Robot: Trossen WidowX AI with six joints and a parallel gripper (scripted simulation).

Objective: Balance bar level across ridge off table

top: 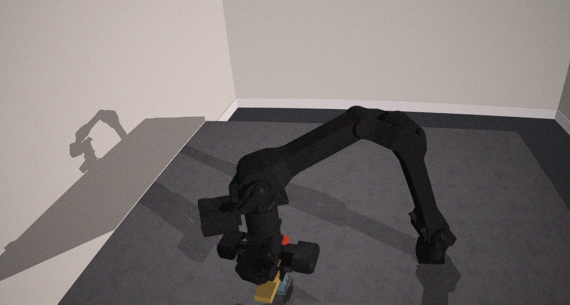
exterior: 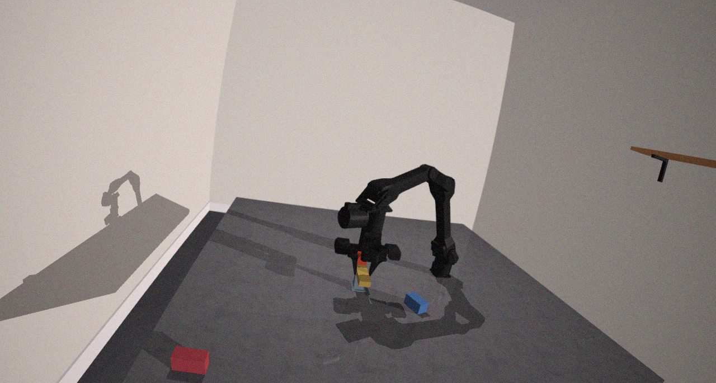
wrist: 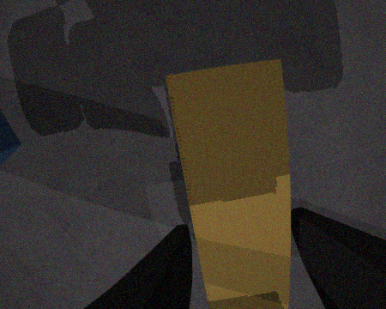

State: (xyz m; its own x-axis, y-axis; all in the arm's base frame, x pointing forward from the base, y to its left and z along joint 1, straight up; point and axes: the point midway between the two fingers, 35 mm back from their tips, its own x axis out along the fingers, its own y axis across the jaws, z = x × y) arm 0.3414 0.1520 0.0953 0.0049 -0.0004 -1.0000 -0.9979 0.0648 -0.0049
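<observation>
My gripper tip is 40 mm to the left of the bar and 20 mm below it. Round my gripper tip: red block 400 mm ahead, 350 mm to the left, 40 mm below; then blue block 160 mm behind, 70 mm to the left, 40 mm below.
</observation>
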